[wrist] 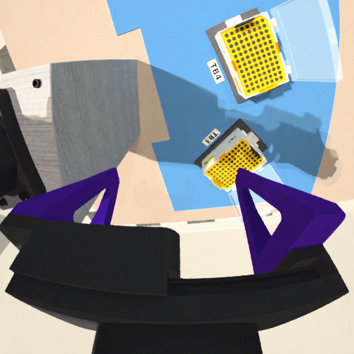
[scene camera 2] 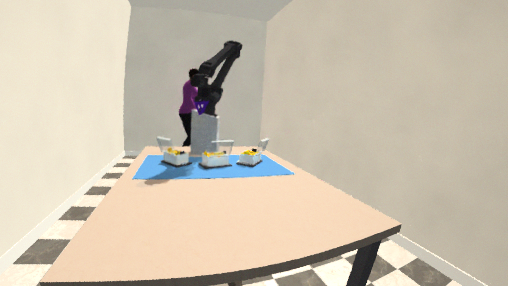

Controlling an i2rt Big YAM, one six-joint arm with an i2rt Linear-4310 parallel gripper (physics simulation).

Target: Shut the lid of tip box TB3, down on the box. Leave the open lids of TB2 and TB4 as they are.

The same spot on a blue mat: [wrist: 292, 119] is [scene camera 2: 189, 171].
